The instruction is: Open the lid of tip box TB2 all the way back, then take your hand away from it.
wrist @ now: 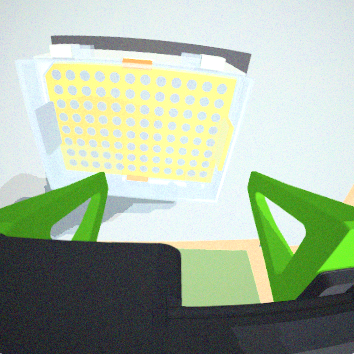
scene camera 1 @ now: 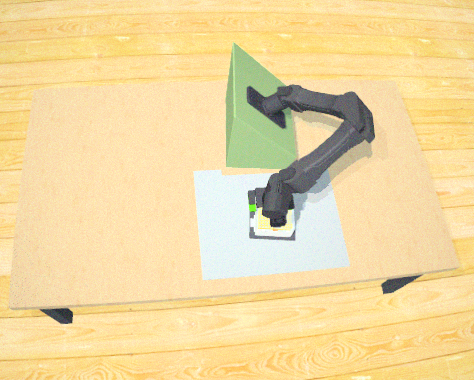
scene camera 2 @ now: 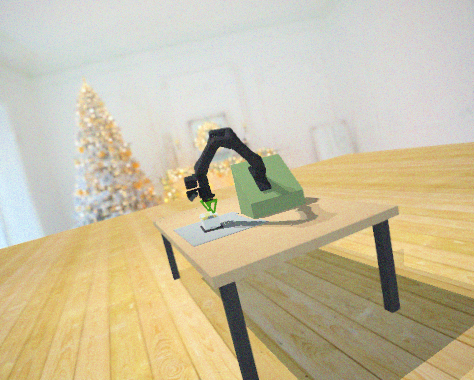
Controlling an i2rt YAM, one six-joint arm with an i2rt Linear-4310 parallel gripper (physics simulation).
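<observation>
The tip box stands on a mat in a dark base frame. Its yellow perforated rack shows through or inside clear walls, with white tabs and orange marks on its long sides. A clear lid appears to lie over the rack; its angle is hard to tell. No TB2 label is readable. My gripper is open and empty, with green fingers wide apart. It hangs above the box, near its long side towards the green block. In scene camera 1 the arm hides part of the box and one finger.
The pale mat lies on the wooden table. A large green wedge block carries the arm's base, behind the mat. The arm bends high over the table's right part in scene camera 1.
</observation>
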